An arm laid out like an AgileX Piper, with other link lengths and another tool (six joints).
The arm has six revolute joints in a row. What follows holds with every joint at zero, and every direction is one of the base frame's. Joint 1 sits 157.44 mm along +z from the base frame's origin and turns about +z. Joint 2 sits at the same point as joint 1 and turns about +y. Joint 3 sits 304.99 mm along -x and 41.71 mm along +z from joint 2 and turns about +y. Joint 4 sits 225.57 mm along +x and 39.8 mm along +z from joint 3 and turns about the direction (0.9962, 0, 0.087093). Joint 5 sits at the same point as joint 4 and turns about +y. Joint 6 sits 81.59 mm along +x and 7.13 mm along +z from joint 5 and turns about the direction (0.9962, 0, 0.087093). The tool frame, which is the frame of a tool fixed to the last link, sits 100.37 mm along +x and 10 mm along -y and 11.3 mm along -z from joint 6; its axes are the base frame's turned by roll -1.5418, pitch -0.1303 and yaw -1.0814 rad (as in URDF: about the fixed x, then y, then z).
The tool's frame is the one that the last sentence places.
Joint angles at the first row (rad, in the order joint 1, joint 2, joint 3, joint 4, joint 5, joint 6):
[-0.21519, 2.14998, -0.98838, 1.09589, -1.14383, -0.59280]
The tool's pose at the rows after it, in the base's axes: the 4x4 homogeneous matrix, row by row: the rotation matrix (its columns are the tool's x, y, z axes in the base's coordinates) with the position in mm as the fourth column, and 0 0 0 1 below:
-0.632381 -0.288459 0.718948 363.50; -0.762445 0.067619 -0.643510 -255.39; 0.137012 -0.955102 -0.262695 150.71; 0 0 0 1
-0.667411 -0.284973 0.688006 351.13; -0.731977 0.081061 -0.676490 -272.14; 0.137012 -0.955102 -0.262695 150.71; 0 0 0 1
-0.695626 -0.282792 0.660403 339.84; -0.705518 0.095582 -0.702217 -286.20; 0.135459 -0.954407 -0.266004 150.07; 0 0 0 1
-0.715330 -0.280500 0.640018 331.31; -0.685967 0.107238 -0.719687 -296.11; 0.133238 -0.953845 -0.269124 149.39; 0 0 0 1
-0.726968 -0.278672 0.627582 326.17; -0.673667 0.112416 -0.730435 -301.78; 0.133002 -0.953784 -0.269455 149.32; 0 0 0 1
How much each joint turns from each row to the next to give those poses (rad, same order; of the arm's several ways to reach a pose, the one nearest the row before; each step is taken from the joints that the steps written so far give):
[-0.04972, 0.00001, -0.00001, -0.00001, 0.00000, -0.00154]
[-0.04687, -0.00001, 0.00002, -0.00001, -0.00001, 0.00001]
[-0.04136, 0.00000, -0.00003, 0.00002, 0.00412, -0.00071]
[-0.03025, -0.00001, 0.00002, -0.00001, 0.00426, 0.00002]
[-0.01731, 0.00001, -0.00003, 0.00002, 0.00047, -0.00003]

